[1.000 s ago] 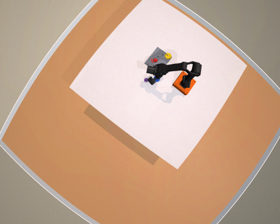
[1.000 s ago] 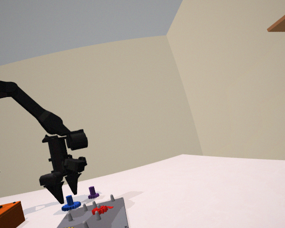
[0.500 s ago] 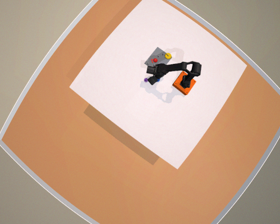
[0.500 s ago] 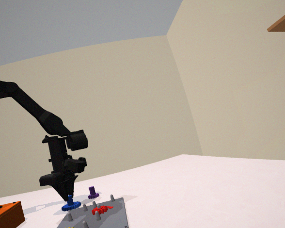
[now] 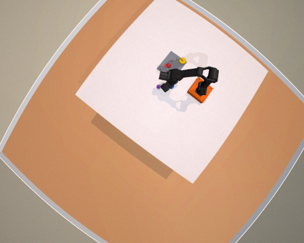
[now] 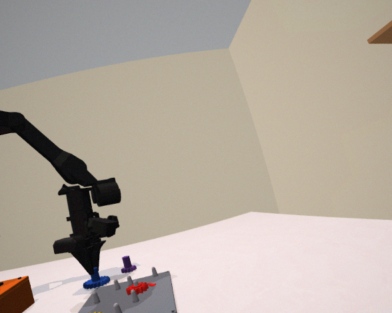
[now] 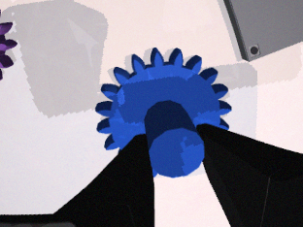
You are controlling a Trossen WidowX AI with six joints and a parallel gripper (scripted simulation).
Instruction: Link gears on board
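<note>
The red gear is 12 cm to the right of my gripper tip, 12 cm ahead of it and 1 cm below it. From my gripper tip the other things lie so: purple gear (8 cm to the left, 7 cm ahead, 1 cm below); yellow gear (24 cm to the right, 6 cm ahead, 1 cm below); blue gear (1 cm below).
</note>
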